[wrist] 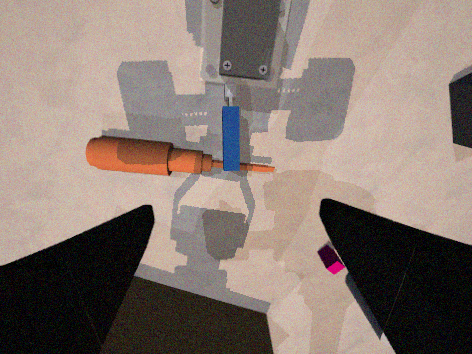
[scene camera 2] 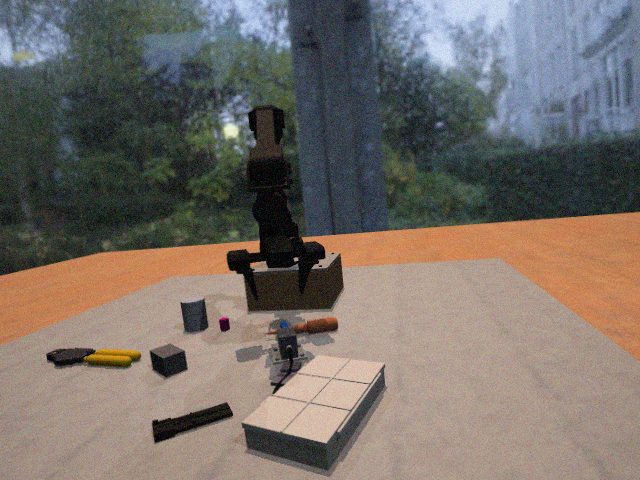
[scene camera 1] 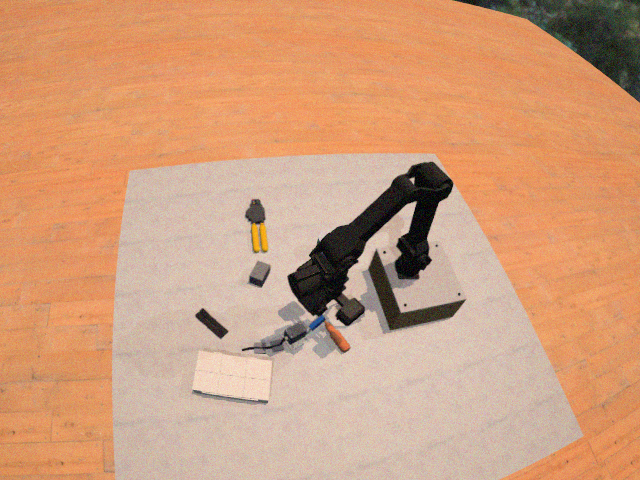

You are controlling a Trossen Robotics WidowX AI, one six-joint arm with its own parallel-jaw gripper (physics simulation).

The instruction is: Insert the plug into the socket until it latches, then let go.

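Frame: origin at the arm's base, x ahead, y left, z up, level; millimetres.
Seen in the pictures: gripper, fingertip midpoint: (wrist: 237,209) (scene camera 2: 279,296) (scene camera 1: 326,306); arm's base at its link origin: (scene camera 1: 407,269).
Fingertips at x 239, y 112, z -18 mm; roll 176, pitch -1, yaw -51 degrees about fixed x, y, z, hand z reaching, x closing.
Note:
Pixels of each thing's top centre, then the offset from my fingertips to it. "spot": a spot on its surface instead.
- blue plug at its top centre: (wrist: 231,132) (scene camera 2: 285,325) (scene camera 1: 315,322) 22 mm ahead, 19 mm left, 50 mm down
- dark grey socket housing at its top centre: (wrist: 251,16) (scene camera 2: 286,332) (scene camera 1: 294,330) 79 mm ahead, 51 mm left, 42 mm down
- orange screwdriver at its top centre: (wrist: 183,169) (scene camera 2: 300,319) (scene camera 1: 332,326) 23 mm back, 30 mm left, 55 mm down
- tiled box at its top centre: (scene camera 2: 321,389) (scene camera 1: 232,375) 238 mm ahead, 180 mm left, 52 mm down
- pliers at a spot on its surface: (scene camera 2: 108,357) (scene camera 1: 254,238) spot: 195 mm ahead, 274 mm right, 68 mm down
- grey block at its top centre: (scene camera 2: 166,350) (scene camera 1: 259,270) 173 mm ahead, 144 mm right, 52 mm down
- black bar at its top centre: (scene camera 2: 191,413) (scene camera 1: 211,321) 303 mm ahead, 21 mm left, 71 mm down
- cylinder at its top centre: (scene camera 2: 192,299) (scene camera 1: 327,237) 24 mm back, 246 mm right, 17 mm down
- magenta cube at its top centre: (wrist: 335,268) (scene camera 2: 223,319) 26 mm back, 165 mm right, 62 mm down
The blue plug (scene camera 1: 317,322) (scene camera 2: 283,324) (wrist: 231,137) points at the near end of the dark grey socket housing (scene camera 1: 295,332) (scene camera 2: 287,341) (wrist: 249,37). A thin silvery piece shows between its blue body and the housing in the wrist view; how deep it sits inside is hidden. The plug is in line with the housing and crosses above the screwdriver's shaft. My gripper (scene camera 2: 279,296) (wrist: 237,209) is wide open and empty, above the mat and back from the plug on the arm's base side. Its fingers are clear of the plug.
An orange screwdriver (scene camera 1: 337,336) (scene camera 2: 321,324) (wrist: 145,155) lies beneath the plug. A tiled box (scene camera 1: 233,375) (scene camera 2: 315,397) lies beyond the socket's cable. Also there are pliers (scene camera 1: 260,237) (scene camera 2: 108,357), a grey block (scene camera 1: 260,273) (scene camera 2: 168,360), a black bar (scene camera 1: 211,323) (scene camera 2: 192,422), a cylinder (scene camera 2: 194,315) and a magenta cube (scene camera 2: 224,324) (wrist: 331,258).

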